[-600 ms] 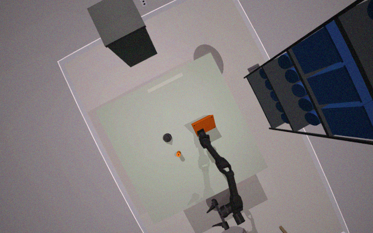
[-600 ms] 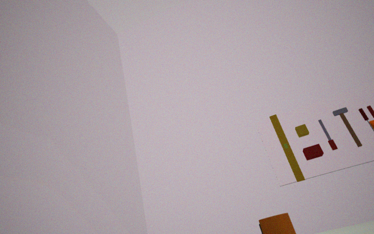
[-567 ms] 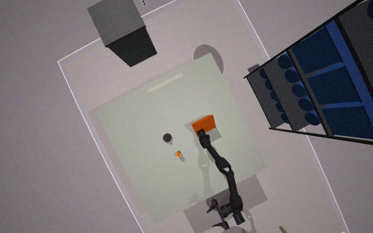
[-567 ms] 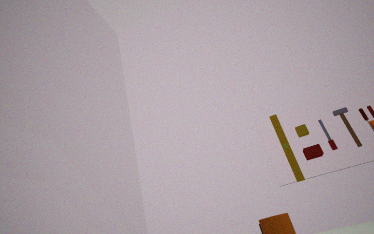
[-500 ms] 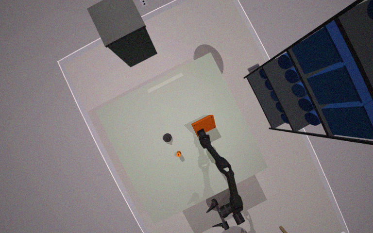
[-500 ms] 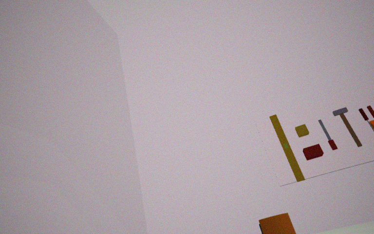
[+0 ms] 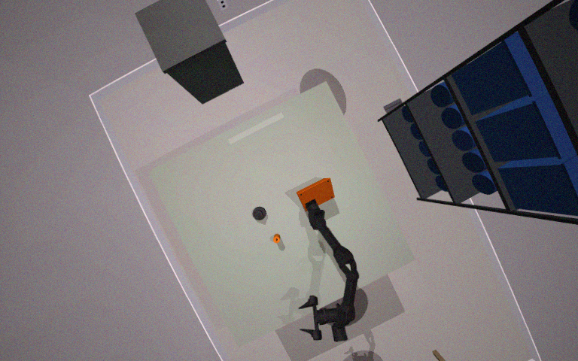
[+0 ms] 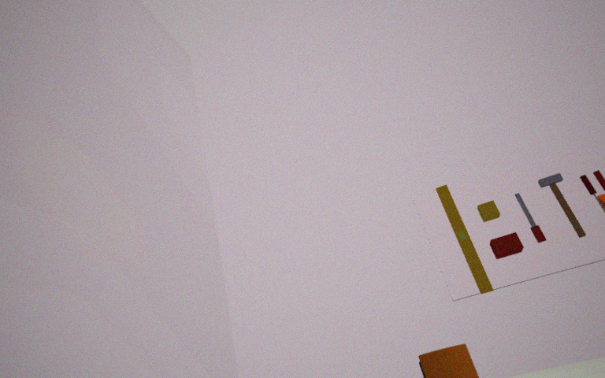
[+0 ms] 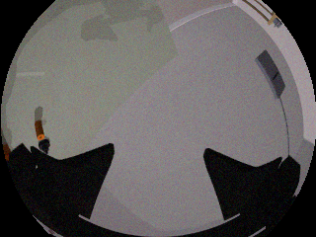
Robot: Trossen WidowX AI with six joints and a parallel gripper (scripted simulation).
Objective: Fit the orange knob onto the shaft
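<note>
The orange knob is 4 cm behind my gripper tip, 36 cm to the right of it and 26 cm below it. The rest, counted from my gripper tip: dark round pedestal 1 cm behind, 54 cm to the right, 26 cm below.
</note>
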